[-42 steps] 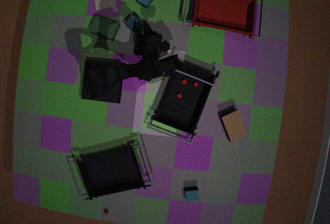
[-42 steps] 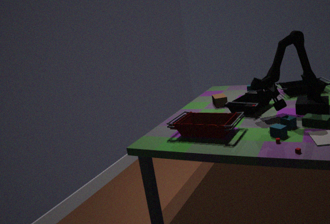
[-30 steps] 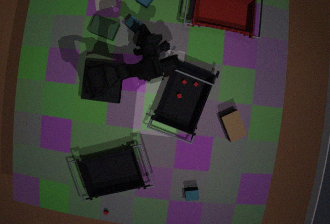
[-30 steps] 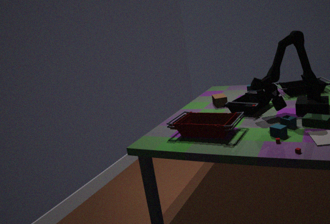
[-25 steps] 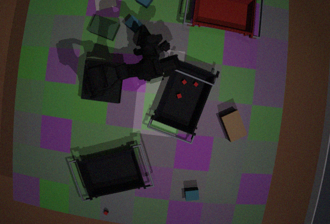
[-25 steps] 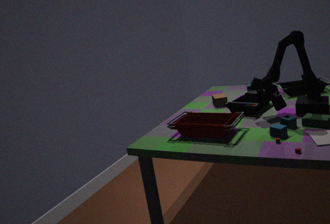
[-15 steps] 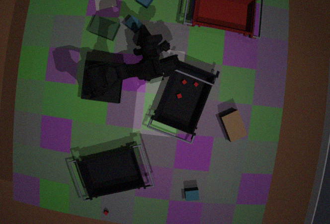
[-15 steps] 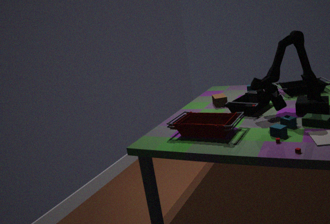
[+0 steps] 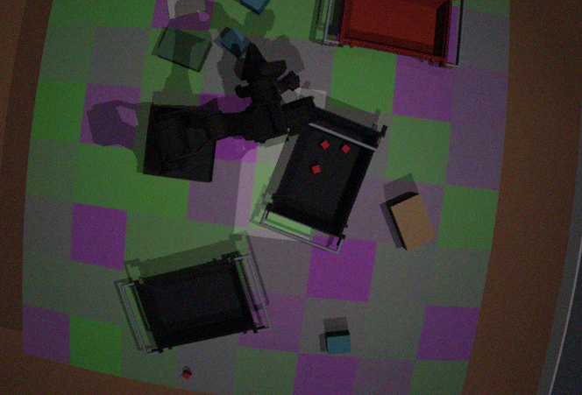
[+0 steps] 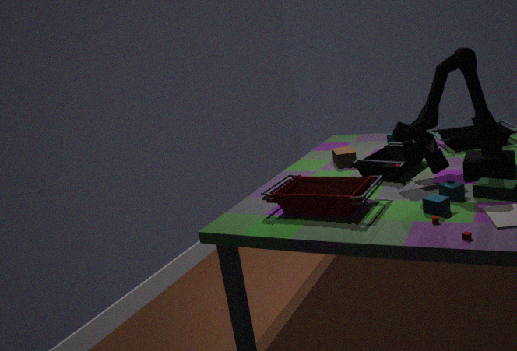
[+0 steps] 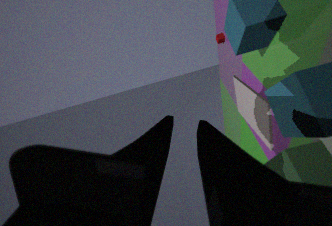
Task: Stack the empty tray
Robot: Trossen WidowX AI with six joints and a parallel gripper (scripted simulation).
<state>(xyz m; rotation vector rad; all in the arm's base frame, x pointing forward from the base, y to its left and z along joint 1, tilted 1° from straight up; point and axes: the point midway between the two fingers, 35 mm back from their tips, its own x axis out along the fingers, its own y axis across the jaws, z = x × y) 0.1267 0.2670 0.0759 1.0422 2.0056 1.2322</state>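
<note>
Now: gripper tip 650 mm to the left of the black tray, 90 mm above it and 60 mm short of it. From my gripper tip the other things lie so: green box: 180 mm behind, 110 mm below, 40 mm to the right; tan box: 500 mm ahead, 270 mm to the right, 100 mm below; white sheet: 240 mm behind, 130 mm below, 120 mm to the left.
</note>
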